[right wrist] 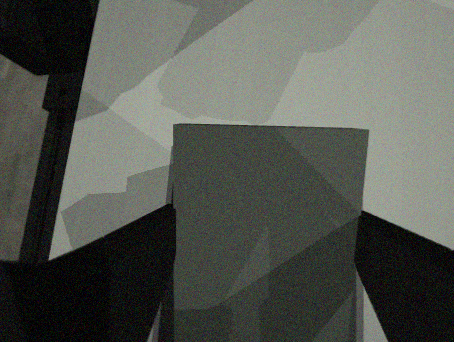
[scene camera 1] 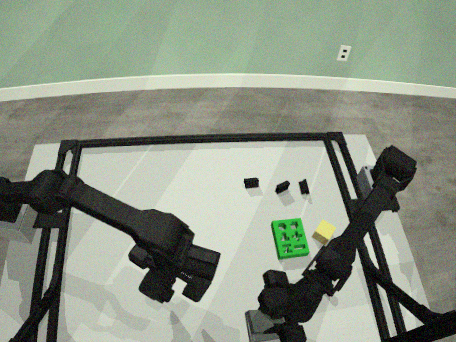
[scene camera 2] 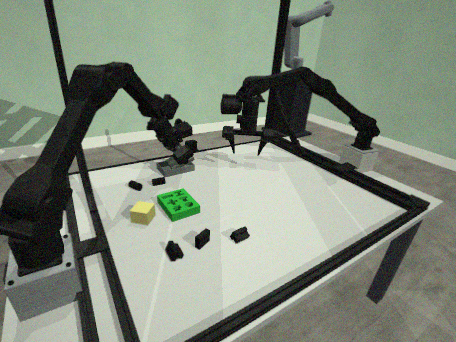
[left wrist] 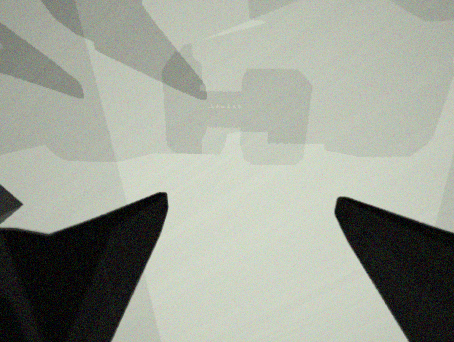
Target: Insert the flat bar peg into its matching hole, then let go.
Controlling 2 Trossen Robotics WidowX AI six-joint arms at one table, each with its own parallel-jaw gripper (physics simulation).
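The green hole board [scene camera 1: 290, 238] [scene camera 2: 178, 204] lies flat on the table's right half. Several small black pegs lie loose: three beyond the board in scene camera 1 [scene camera 1: 251, 182] [scene camera 1: 282, 186] [scene camera 1: 304, 186], in front of it in scene camera 2 [scene camera 2: 239, 234] [scene camera 2: 202, 238] [scene camera 2: 174, 251], and two more [scene camera 2: 135, 185] [scene camera 2: 158, 180] behind it; I cannot tell which is the flat bar. My right gripper [scene camera 2: 182, 156] [right wrist: 263, 219] is shut on a grey slab [right wrist: 266, 163] [scene camera 2: 170, 167] [scene camera 1: 258, 324] low at the table. My left gripper [scene camera 1: 176, 288] [scene camera 2: 247, 150] [left wrist: 251, 202] hangs open and empty over bare table.
A yellow cube [scene camera 1: 324, 231] [scene camera 2: 142, 212] sits beside the green board. A black frame [scene camera 1: 203, 138] [scene camera 2: 328, 163] borders the table. The right arm reaches across close to the board and cube.
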